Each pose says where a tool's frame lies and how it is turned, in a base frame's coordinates. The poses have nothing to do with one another.
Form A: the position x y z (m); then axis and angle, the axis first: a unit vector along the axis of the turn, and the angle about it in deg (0 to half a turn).
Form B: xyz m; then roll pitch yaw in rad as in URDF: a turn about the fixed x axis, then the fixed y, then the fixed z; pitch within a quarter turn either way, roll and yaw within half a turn. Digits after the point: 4 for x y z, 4 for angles.
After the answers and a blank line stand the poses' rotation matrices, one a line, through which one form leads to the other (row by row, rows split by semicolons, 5 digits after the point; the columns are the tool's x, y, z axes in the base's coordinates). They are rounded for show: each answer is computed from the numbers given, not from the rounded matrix.
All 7 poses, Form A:
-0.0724 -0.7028 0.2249 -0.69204 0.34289 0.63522 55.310
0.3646 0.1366 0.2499 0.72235 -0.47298 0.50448 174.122
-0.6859 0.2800 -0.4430 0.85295 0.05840 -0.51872 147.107
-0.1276 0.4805 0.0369 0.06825 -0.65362 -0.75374 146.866
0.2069 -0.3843 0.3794 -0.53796 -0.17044 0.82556 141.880
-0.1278 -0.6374 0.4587 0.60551 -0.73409 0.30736 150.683
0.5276 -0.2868 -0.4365 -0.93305 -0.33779 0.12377 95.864
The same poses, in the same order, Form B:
-0.0724 -0.7028 0.2249 -0.5690 0.4908 0.4964
0.3646 0.1366 0.2499 -2.4516 -0.8873 -1.4977
-0.6859 0.2800 -0.4430 2.2729 1.0078 -0.3641
-0.1276 0.4805 0.0369 1.3551 -0.2659 -2.6041
0.2069 -0.3843 0.3794 -0.9346 0.7591 1.9516
-0.1278 -0.6374 0.4587 -2.9624 -0.7864 -1.8367
0.5276 -0.2868 -0.4365 -1.6581 -0.2103 0.5019

0.77549 -0.62455 0.09253; 0.42006 0.61979 0.66287; -0.47135 -0.47518 0.74299
0.04609 -0.73318 0.67847; -0.62985 -0.54850 -0.54994; 0.77534 -0.40199 -0.48708
0.49872 0.37334 -0.78224; -0.19006 -0.83341 -0.51894; -0.84567 0.40748 -0.34468
-0.82884 0.33003 -0.45179; -0.49396 -0.05243 0.86790; 0.26275 0.94251 0.20647
-0.26964 -0.34580 -0.89873; 0.67345 -0.73482 0.08068; -0.68830 -0.58349 0.43102
-0.18560 -0.98256 -0.01106; -0.68157 0.13683 -0.71884; 0.70782 -0.12588 -0.69508
0.85736 0.22425 -0.46330; 0.47050 0.02359 0.88209; 0.20874 -0.97425 -0.08528

